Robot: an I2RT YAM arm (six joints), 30 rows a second.
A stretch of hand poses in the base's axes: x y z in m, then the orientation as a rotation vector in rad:
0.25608, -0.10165, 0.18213, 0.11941, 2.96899, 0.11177
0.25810, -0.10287, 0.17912, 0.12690, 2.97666, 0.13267
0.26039, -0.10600, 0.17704, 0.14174, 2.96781, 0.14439
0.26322, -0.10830, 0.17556, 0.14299, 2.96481, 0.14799
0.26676, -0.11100, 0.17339, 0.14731, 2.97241, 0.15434
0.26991, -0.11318, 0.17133, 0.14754, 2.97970, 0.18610
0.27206, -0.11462, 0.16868, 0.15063, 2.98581, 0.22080
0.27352, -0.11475, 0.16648, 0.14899, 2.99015, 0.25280
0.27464, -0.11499, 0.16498, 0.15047, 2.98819, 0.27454
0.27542, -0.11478, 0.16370, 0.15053, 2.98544, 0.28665
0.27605, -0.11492, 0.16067, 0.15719, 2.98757, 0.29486
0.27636, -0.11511, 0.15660, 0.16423, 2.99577, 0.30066
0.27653, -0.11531, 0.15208, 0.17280, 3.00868, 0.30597
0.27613, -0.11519, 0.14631, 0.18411, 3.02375, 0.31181
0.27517, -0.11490, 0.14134, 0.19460, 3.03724, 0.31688
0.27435, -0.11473, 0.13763, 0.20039, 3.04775, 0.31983
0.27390, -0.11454, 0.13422, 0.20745, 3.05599, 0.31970
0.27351, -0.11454, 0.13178, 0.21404, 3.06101, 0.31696
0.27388, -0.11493, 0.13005, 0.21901, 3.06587, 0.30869
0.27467, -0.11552, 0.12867, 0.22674, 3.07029, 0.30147
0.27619, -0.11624, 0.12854, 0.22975, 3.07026, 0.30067
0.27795, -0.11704, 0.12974, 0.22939, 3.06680, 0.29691
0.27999, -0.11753, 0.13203, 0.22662, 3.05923, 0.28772
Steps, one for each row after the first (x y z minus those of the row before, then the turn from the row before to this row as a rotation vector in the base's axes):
0.00202, -0.00122, -0.00301, 0.01446, 0.00838, -0.00329
0.00229, -0.00313, -0.00208, 0.00856, -0.00756, -0.00984
0.00283, -0.00230, -0.00148, 0.00244, -0.00284, -0.00085
0.00354, -0.00270, -0.00217, 0.00458, 0.00801, -0.00189
0.00315, -0.00218, -0.00206, 0.02125, 0.00794, 0.00224
0.00215, -0.00144, -0.00265, 0.02326, 0.00744, 0.00042
0.00146, -0.00013, -0.00220, 0.02115, 0.00548, 0.00323
0.00112, -0.00024, -0.00150, 0.01451, -0.00069, -0.00005
0.00078, 0.00021, -0.00128, 0.00808, -0.00204, 0.00028
0.00063, -0.00014, -0.00303, 0.00573, 0.00333, -0.00364
0.00031, -0.00019, -0.00407, 0.00405, 0.00926, -0.00323
0.00017, -0.00020, -0.00452, 0.00370, 0.01408, -0.00360
-0.00040, 0.00012, -0.00577, 0.00411, 0.01661, -0.00500
-0.00096, 0.00029, -0.00497, 0.00357, 0.01493, -0.00466
-0.00082, 0.00017, -0.00371, 0.00204, 0.01128, -0.00210
-0.00045, 0.00019, -0.00341, 0.00007, 0.00904, -0.00332
-0.00039, 0.00000, -0.00244, -0.00163, 0.00567, -0.00355
0.00037, -0.00039, -0.00173, -0.00525, 0.00501, -0.00269
0.00079, -0.00059, -0.00138, -0.00449, 0.00503, -0.00446
0.00152, -0.00072, -0.00013, -0.00046, 0.00034, -0.00193
0.00176, -0.00080, 0.00120, -0.00248, -0.00363, -0.00036
0.00204, -0.00049, 0.00229, -0.00612, -0.00824, 0.00045

